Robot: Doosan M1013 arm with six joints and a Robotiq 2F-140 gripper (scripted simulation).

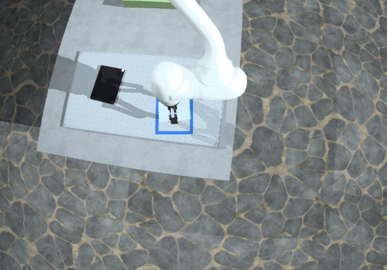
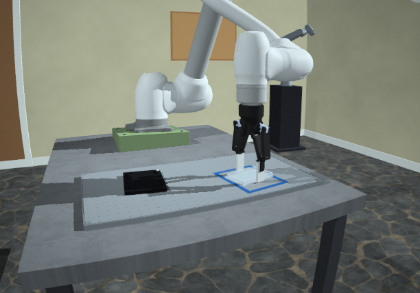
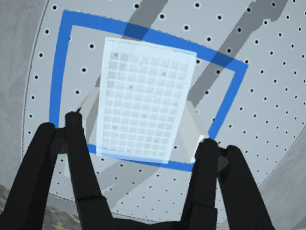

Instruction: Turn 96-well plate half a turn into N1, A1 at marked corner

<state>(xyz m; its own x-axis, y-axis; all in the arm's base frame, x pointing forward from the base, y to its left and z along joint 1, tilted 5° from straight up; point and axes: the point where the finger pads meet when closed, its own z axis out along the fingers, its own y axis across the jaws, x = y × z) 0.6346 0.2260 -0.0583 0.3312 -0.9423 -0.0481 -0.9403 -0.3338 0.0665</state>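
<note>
Right now the 96-well plate is 2 cm below my hand. The rest, counted from my hand: white A1 mark: 13 cm behind, 27 cm to the right, 2 cm below; then black plate nest N1: 5 cm behind, 32 cm to the right, 2 cm below.
</note>
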